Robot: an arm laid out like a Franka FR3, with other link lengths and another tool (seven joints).
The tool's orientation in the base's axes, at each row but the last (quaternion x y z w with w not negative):
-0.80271, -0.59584, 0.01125, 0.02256
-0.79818, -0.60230, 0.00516, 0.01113
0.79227, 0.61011, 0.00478, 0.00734
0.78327, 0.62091, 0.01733, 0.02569
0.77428, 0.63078, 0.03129, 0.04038
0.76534, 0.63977, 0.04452, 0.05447
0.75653, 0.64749, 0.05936, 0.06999
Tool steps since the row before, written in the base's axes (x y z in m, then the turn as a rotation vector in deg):
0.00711, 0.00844, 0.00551, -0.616, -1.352, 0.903
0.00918, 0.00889, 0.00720, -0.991, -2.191, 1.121
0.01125, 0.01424, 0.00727, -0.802, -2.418, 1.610
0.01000, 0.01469, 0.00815, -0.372, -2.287, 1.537
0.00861, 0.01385, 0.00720, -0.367, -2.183, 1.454
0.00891, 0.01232, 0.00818, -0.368, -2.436, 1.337
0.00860, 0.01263, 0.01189, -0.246, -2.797, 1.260
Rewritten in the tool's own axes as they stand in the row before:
0.01019, 0.00409, -0.00563, -1.464, -0.243, -0.905
0.01110, 0.00621, -0.00729, -2.373, -0.379, -1.125
0.01663, 0.00736, -0.00717, -2.545, -0.130, -1.609
0.01655, 0.00688, -0.00782, -2.319, 0.254, -1.513
0.01529, 0.00634, -0.00663, -2.216, 0.229, -1.433
0.01369, 0.00767, -0.00720, -2.465, 0.256, -1.310
0.01380, 0.00861, -0.01050, -2.802, 0.416, -1.202

